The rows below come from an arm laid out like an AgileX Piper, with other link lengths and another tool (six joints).
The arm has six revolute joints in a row. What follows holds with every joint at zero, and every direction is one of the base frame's.
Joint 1 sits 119.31 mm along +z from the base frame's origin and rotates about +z.
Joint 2 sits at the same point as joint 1 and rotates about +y.
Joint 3 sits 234.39 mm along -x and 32.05 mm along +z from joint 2 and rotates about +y.
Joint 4 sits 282.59 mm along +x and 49.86 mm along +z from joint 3 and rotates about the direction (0.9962, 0, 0.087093).
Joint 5 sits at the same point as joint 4 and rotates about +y.
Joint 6 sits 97.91 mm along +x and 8.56 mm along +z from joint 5 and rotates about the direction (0.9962, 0, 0.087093).
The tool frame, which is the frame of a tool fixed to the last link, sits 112.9 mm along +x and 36 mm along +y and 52.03 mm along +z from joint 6; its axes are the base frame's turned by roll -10.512, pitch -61.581 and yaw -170.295 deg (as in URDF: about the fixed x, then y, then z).
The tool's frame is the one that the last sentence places.
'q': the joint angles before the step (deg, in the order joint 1, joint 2, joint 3, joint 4, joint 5, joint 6). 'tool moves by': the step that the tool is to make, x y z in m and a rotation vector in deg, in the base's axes. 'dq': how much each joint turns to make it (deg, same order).
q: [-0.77 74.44 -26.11 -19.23 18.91 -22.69]
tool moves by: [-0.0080 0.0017 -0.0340 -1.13 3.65 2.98]
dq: [0.01 7.77 0.00 -4.44 -4.26 1.52]
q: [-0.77 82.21 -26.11 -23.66 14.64 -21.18]
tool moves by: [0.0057 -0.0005 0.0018 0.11 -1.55 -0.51]
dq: [0.01 0.29 0.00 -3.54 -1.57 4.15]
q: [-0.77 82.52 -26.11 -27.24 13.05 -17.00]
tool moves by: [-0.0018 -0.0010 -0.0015 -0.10 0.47 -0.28]
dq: [-0.05 0.06 0.11 -0.17 0.37 0.29]
